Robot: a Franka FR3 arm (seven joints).
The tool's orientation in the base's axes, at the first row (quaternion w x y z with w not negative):
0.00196 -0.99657 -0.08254 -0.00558
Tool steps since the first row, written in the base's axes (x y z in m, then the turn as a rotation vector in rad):
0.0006 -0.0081 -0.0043 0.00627 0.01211 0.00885
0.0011 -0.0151 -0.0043 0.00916 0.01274 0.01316
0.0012 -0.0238 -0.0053 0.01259 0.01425 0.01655
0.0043 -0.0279 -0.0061 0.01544 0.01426 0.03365
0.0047 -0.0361 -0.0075 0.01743 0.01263 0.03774
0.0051 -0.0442 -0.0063 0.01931 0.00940 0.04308
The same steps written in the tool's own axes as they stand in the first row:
-0.0008 0.0081 0.0043 0.00828 -0.01094 -0.00872
-0.0014 0.0151 0.0042 0.01128 -0.01110 -0.01300
-0.0028 0.0237 0.0052 0.01495 -0.01203 -0.01634
-0.0004 0.0282 0.0060 0.01796 -0.01163 -0.03341
-0.0014 0.0364 0.0074 0.01970 -0.00970 -0.03749
-0.0023 0.0445 0.0061 0.02108 -0.00622 -0.04282

